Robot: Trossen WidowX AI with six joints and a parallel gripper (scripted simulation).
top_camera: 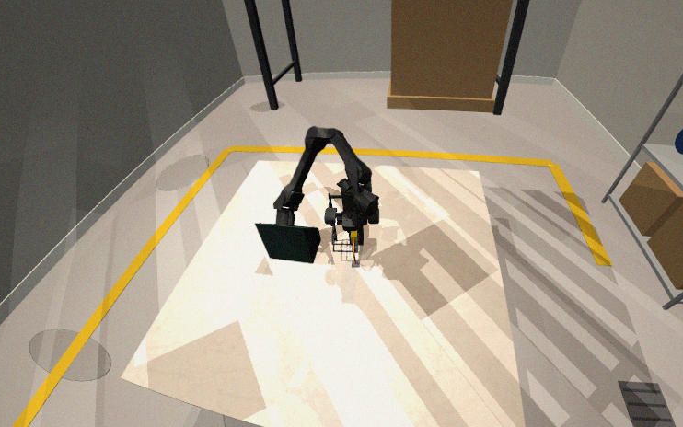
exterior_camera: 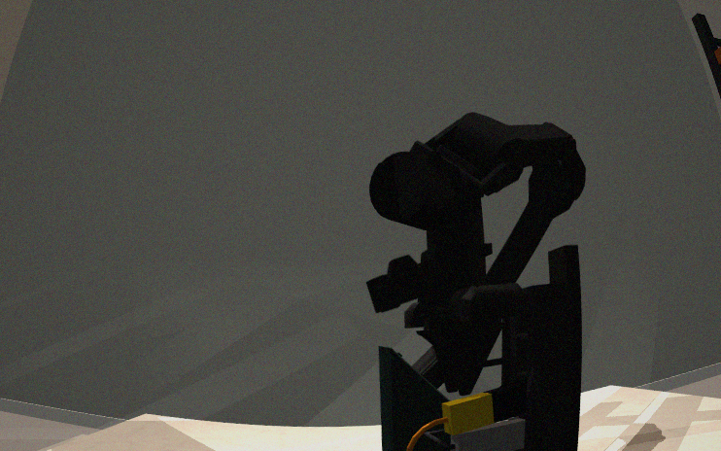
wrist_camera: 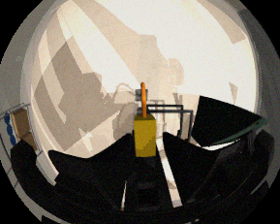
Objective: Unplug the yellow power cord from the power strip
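My gripper tip is now 10 mm past the yellow plug, 30 mm to the right of it and 10 mm above it.
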